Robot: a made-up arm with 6 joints.
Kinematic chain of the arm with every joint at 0, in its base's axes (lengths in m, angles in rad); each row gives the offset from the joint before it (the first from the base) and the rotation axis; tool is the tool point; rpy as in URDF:
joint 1: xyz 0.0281 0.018 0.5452 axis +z
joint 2: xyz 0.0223 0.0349 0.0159 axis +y
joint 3: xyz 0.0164 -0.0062 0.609 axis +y
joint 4: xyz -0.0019 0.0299 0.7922 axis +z
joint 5: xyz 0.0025 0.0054 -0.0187 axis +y
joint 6: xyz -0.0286 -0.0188 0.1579 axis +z
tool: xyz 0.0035 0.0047 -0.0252 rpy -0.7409 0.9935 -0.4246
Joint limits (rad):
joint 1: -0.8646..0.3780
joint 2: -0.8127..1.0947
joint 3: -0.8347..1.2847
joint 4: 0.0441..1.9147
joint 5: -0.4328..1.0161
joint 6: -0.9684..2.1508
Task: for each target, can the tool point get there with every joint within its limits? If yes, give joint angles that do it. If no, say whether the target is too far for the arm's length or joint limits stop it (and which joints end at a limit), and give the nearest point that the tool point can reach.
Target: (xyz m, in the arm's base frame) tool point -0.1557 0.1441 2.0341
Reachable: yes | joints 0.0503 -0.0545 -0.1959 1.2159 0.8965 1.5746
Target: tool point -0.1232 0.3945 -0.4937
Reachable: no: joint limits stop it (at a limit: joint 1, joint 2, joint 3, joint 5, joint 6) | nearest point 1.0147 0.5012 0.1333 | short by 1.304 m
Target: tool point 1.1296 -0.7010 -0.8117
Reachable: no: too far | nearest point 0.9765 -0.6010 0.1306 | short by 0.960 m
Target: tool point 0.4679 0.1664 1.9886
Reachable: yes | joints 0.0635 0.4170 -0.2687 1.1771 0.7556 1.2527
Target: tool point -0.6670 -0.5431 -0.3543
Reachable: no: joint limits stop it (at a limit: joint 1, joint 2, joint 3, joint 5, joint 6) | nearest point -1.1747 -0.4187 0.8398 | short by 1.304 m
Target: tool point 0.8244 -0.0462 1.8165
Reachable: yes | joints -0.1317 0.2439 0.5245 0.3950 0.0032 0.9277
